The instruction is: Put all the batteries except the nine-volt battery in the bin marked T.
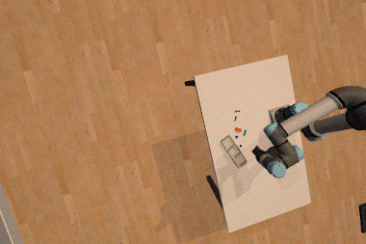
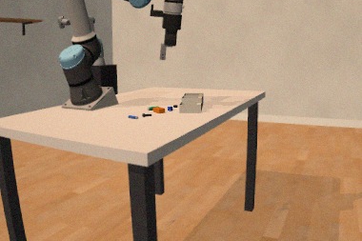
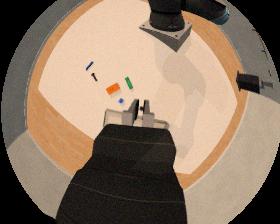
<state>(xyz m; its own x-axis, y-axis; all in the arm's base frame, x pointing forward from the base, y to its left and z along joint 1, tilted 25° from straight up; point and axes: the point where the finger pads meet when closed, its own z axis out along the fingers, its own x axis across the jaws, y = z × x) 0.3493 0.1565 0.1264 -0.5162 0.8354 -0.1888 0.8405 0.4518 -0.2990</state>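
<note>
The grey bin is 100 mm ahead of my hand, 70 mm to the left of it and 200 mm below it. The rest, counted from my hand: orange block: 10 mm ahead, 70 mm to the right, 210 mm below; green piece: 30 mm behind, 40 mm to the right, 220 mm below; black screw: 20 mm ahead, 170 mm to the right, 220 mm below.
</note>
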